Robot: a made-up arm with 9 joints. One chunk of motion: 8 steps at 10 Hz.
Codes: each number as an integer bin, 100 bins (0 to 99) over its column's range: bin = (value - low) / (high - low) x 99, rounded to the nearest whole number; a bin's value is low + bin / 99 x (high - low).
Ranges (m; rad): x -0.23..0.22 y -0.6..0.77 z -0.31..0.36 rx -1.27..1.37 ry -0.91..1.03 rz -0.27..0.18
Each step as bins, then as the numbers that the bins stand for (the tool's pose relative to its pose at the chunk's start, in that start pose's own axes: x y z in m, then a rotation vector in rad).
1 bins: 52 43 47 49 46 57
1 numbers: 0.0064 -0.0049 0.0081 0.0367 -0.0086 -0.0109
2 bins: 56 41 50 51 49 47
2 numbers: 0.0245 -0.0326 0.0284 0.0900 0.0502 -0.0564
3 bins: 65 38 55 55 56 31
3 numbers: 0.0655 -0.0741 0.0622 0.1967 0.1874 -0.1291
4 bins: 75 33 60 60 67 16
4 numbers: 0.1109 -0.1433 0.0961 0.3300 0.4029 -0.1973
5 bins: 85 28 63 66 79 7
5 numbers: 0.1564 -0.2125 0.1164 0.4900 0.6381 -0.2382
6 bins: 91 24 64 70 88 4
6 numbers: 0.1836 -0.2679 0.1231 0.5967 0.8144 -0.2518
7 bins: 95 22 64 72 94 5
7 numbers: 0.2018 -0.2956 0.1231 0.6500 0.9320 -0.2473
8 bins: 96 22 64 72 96 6
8 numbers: 0.2064 -0.2956 0.1231 0.6500 0.9712 -0.2427
